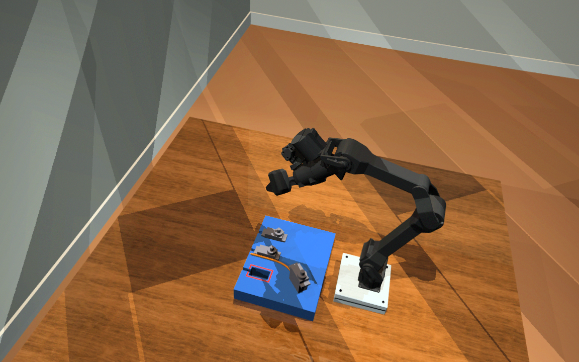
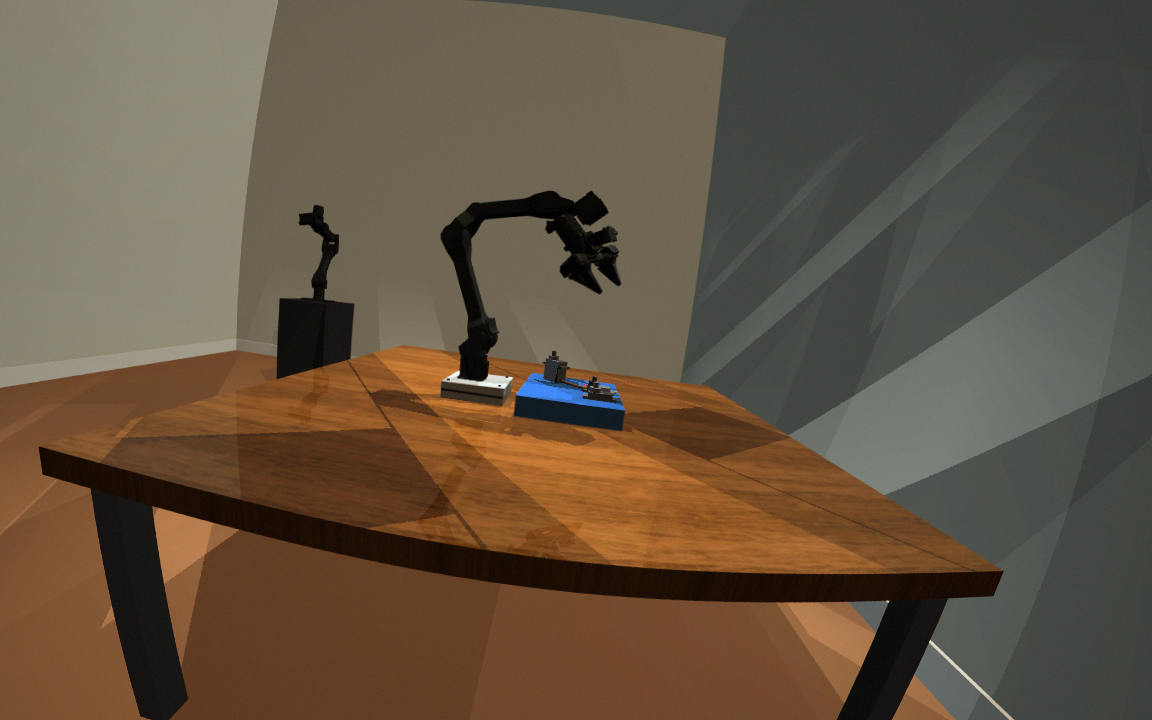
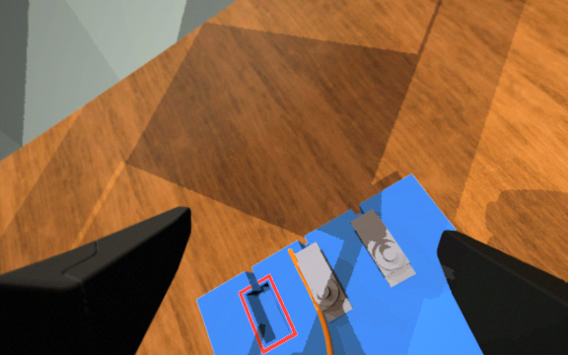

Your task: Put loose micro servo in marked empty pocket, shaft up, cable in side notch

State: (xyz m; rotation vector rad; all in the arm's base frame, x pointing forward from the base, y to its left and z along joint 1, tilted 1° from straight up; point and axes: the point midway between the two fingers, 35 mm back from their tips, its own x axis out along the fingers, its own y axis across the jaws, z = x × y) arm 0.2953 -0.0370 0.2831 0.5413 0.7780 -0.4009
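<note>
Right now my gripper tip is 28 cm above the blue deck, 10 cm past it and 4 cm to the right of it.
</note>
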